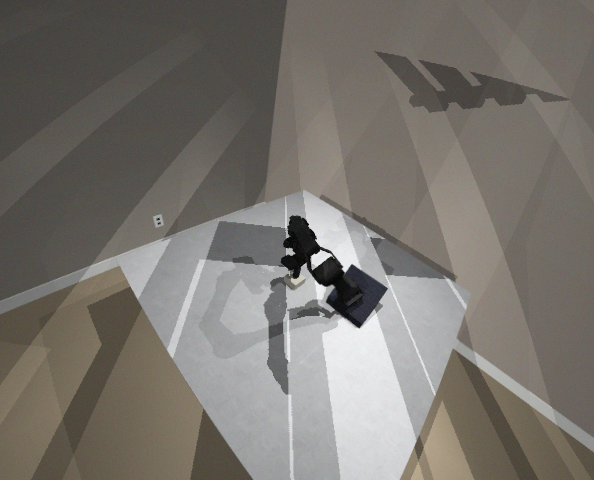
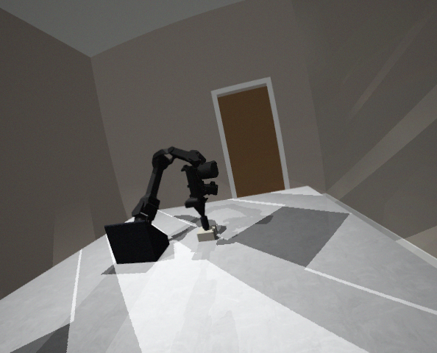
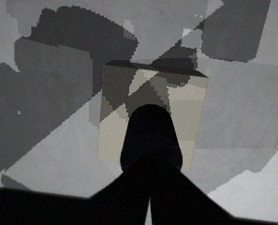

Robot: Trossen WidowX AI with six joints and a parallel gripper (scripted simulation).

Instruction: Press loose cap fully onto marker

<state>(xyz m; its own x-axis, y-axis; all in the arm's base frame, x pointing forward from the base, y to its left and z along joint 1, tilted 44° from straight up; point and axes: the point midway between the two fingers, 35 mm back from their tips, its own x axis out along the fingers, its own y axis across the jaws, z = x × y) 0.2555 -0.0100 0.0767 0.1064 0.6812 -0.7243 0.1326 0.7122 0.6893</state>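
The dark cap is 20 mm below my gripper tip. The rest, counted from my gripper tip: holder block (80 mm below).
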